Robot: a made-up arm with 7 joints. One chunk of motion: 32 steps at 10 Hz.
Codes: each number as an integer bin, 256 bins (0 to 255) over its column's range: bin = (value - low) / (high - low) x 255, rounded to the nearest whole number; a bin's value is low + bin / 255 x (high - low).
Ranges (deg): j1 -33..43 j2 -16..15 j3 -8..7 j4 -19..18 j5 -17..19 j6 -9..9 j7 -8..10
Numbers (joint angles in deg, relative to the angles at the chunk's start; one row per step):
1: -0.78 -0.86 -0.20 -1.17 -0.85 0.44 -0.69
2: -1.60 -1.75 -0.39 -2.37 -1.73 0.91 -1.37
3: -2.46 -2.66 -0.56 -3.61 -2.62 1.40 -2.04
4: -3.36 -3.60 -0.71 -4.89 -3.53 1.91 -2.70
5: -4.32 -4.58 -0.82 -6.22 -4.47 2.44 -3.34
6: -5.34 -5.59 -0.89 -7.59 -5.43 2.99 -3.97
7: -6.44 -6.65 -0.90 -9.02 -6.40 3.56 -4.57
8: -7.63 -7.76 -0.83 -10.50 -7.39 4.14 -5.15
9: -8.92 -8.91 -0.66 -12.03 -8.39 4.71 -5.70
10: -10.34 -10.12 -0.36 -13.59 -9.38 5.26 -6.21
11: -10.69 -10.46 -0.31 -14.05 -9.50 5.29 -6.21
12: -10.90 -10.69 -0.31 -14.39 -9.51 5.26 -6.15
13: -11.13 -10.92 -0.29 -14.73 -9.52 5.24 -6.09
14: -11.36 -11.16 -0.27 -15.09 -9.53 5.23 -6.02
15: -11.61 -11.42 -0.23 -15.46 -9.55 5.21 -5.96
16: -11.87 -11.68 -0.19 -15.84 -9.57 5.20 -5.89
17: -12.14 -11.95 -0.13 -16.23 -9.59 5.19 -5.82
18: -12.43 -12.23 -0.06 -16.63 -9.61 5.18 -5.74
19: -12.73 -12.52 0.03 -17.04 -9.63 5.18 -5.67
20: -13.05 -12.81 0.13 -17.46 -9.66 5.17 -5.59
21: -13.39 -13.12 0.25 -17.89 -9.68 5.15 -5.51
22: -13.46 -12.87 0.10 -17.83 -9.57 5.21 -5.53
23: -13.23 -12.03 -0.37 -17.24 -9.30 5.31 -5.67
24: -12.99 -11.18 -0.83 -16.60 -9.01 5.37 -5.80
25: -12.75 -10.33 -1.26 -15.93 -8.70 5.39 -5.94
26: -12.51 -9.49 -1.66 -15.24 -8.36 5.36 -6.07
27: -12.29 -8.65 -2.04 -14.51 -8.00 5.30 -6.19
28: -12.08 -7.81 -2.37 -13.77 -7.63 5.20 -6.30
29: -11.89 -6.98 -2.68 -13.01 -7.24 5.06 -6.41
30: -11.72 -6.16 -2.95 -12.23 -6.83 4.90 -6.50
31: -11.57 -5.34 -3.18 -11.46 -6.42 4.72 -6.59
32: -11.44 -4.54 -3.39 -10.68 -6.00 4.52 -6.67
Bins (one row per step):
1: 108 125 133 123 114 134 104
2: 105 117 129 115 108 140 94
3: 102 110 126 106 102 147 84
4: 99 102 124 97 95 155 75
5: 96 94 122 88 89 162 66
6: 93 86 121 79 82 170 57
7: 89 77 121 69 75 178 49
8: 85 68 122 59 68 186 40
9: 81 58 125 48 61 194 33
10: 76 48 130 37 54 202 25
11: 75 46 131 34 53 202 25
12: 74 44 131 32 53 202 26
13: 73 42 131 29 53 202 27
14: 73 40 131 27 53 202 28
15: 72 38 132 24 53 201 29
16: 71 36 133 22 53 201 30
17: 70 33 134 19 52 201 31
18: 69 31 135 16 52 201 32
19: 68 29 137 14 52 201 33
20: 67 26 138 11 52 201 34
21: 66 24 140 8 52 200 35
22: 66 26 138 8 53 201 35
23: 66 33 130 12 55 203 33
24: 67 40 122 17 57 204 31
25: 68 47 115 21 59 204 29
26: 69 54 108 26 61 203 27
27: 69 60 101 31 64 203 26
28: 70 67 96 36 66 201 24
29: 71 74 90 41 69 199 23
30: 71 81 86 47 72 197 21
31: 72 88 82 52 75 194 20
32: 72 94 78 57 78 192 19

